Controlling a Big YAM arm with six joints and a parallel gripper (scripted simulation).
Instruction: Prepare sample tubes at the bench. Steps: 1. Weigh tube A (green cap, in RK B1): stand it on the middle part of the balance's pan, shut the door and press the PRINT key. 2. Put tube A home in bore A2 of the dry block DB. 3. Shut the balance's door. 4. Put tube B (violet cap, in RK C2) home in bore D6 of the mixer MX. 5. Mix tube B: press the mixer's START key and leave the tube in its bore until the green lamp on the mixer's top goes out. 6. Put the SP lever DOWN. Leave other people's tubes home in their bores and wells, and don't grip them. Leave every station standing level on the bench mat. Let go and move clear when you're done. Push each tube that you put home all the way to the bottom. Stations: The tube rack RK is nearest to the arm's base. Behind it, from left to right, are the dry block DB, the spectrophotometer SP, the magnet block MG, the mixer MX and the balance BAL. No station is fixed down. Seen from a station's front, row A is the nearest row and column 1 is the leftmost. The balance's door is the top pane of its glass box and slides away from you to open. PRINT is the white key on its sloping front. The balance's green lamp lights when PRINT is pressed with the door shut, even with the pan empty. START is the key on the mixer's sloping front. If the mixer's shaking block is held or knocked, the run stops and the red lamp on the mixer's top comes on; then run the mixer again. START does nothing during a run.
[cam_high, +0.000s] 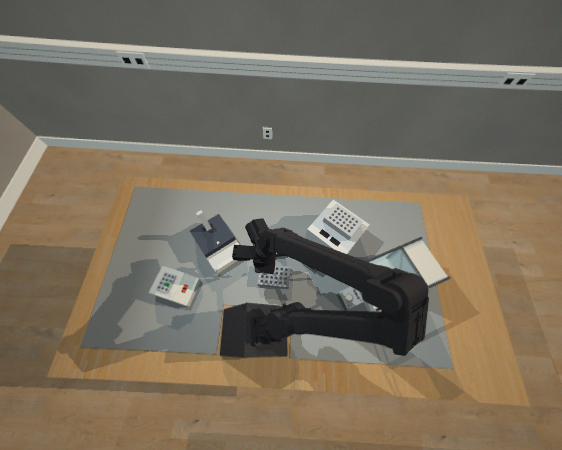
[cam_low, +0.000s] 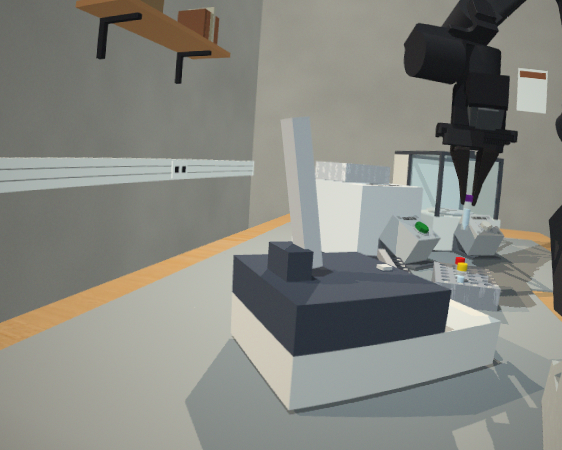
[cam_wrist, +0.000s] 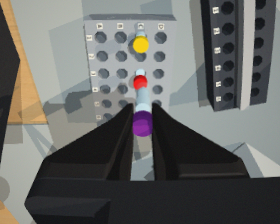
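My gripper is now 14 cm short of the mixer block, 32 cm to the left of it and 2 cm below it. Also, from my hand: rack RK 2 cm behind, 3 cm to the right, 12 cm below; then violet-capped tube B 2 cm below; then magnet block 10 cm ahead, 2 cm to the right, 12 cm below.
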